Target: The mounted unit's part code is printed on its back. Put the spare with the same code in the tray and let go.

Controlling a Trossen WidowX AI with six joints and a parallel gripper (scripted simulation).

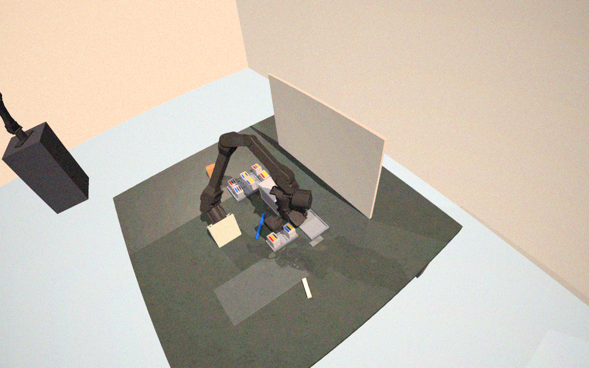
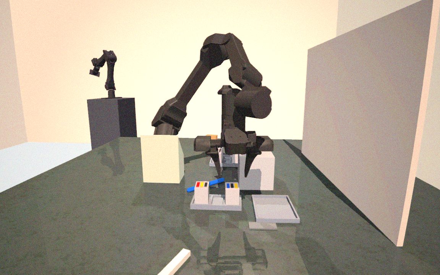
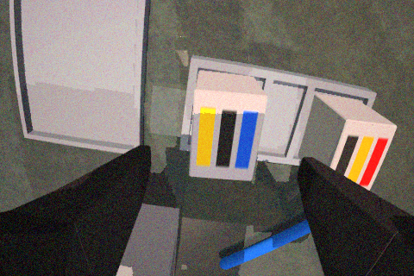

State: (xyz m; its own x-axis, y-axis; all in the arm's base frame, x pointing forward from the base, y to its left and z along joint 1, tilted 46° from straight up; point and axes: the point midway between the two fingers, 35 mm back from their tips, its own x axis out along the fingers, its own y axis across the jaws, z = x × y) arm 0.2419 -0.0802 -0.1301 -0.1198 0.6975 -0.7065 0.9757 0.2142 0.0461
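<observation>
Now: the grey spare block 40 mm below my gripper tip. Also, from my gripper tip: blue pen 90 mm behind, 110 mm to the left, 70 mm below; then grey unit 40 mm ahead, 200 mm to the left, 30 mm below; then grey tray 100 mm ahead, 70 mm below.
</observation>
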